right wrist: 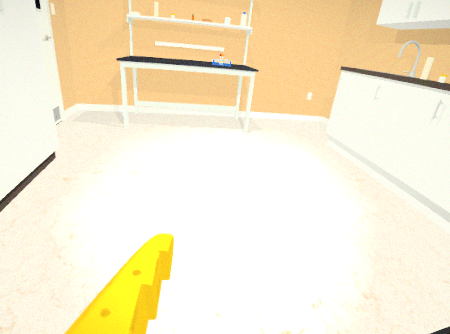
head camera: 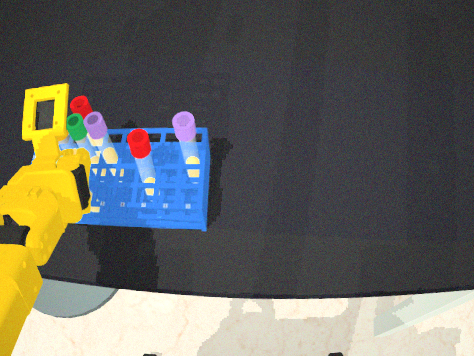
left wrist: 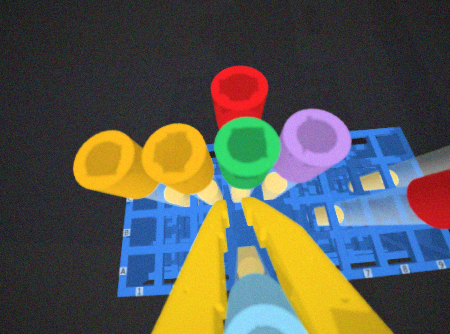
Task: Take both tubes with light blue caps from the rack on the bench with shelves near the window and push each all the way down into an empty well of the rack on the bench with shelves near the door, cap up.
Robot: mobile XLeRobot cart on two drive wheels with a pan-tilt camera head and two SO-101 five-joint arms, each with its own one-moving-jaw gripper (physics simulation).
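Places are measured from the left arm's base along level axes (x ahead, y left, z up), in metres.
Where they show: left hand, tool point: (head camera: pixel 72 152) (left wrist: pixel 227 209); right hand, tool point: (right wrist: pixel 171 250).
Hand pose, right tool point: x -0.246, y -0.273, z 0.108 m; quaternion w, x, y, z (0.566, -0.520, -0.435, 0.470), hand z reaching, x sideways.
Each offset is from my right tool point to the top centre of the thing. "*": to the spot under its first point. Level surfaces: height alone.
The blue rack (head camera: pixel 205 200) (left wrist: pixel 121 287) stands on the dark bench. One tube with a light blue cap @[* dx +0.487, dy +0.283, dz -0.007 m] (left wrist: pixel 260 292) stands in its front row, between the jaws in the left wrist view; its cap is hidden behind the arm in the head view. My left gripper (left wrist: pixel 234 204) is shut on this tube, its jaws pressing on both sides and the tips slightly apart. A second light blue cap does not show. My right gripper (right wrist: pixel 166 241) is open, with one notched jaw in view over the floor. Another blue rack (right wrist: pixel 221 64) stands far off on a bench.
Behind the left jaws stand tubes with green @[dx +0.524, dy +0.280, dz -0.002 m] (left wrist: pixel 247 150), red @[dx +0.546, dy +0.280, dz -0.002 m] (left wrist: pixel 239 90), purple @[dx +0.524, dy +0.259, dz -0.002 m] (left wrist: pixel 315 140) and two orange caps @[dx +0.524, dy +0.302, dz -0.002 m] (left wrist: pixel 175 155). Another red cap @[dx +0.501, dy +0.215, dz -0.002 m] (head camera: pixel 139 143) and purple cap @[dx +0.520, dy +0.173, dz -0.002 m] (head camera: pixel 184 126) stand further right. The far bench @[dz -0.130 m] (right wrist: pixel 165 62) has a shelf above; cabinets (right wrist: pixel 385 115) stand right.
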